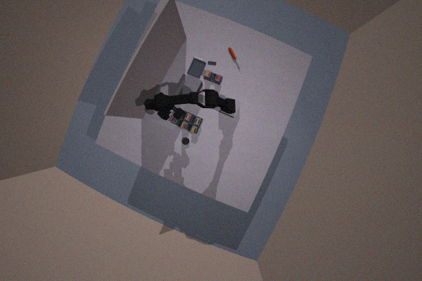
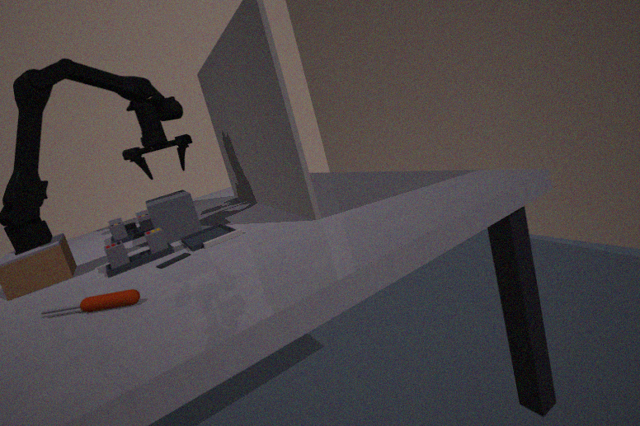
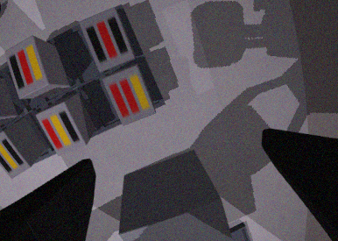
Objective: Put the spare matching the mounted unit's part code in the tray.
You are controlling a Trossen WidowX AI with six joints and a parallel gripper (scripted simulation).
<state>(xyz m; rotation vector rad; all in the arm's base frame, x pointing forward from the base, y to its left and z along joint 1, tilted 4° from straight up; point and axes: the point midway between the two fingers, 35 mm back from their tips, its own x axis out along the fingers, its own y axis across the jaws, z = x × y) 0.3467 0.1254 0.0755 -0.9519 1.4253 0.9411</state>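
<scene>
Now: the grey spare 11 cm below my gripper tip, 2 cm to the left of it and 2 cm behind it. Round my gripper tip: upright grey panel 19 cm to the right, 19 cm ahead, 8 cm above; then grey mounted unit 15 cm to the right, 10 cm below, 5 cm behind; then black disc 20 cm to the left, 14 cm below, 13 cm behind.
</scene>
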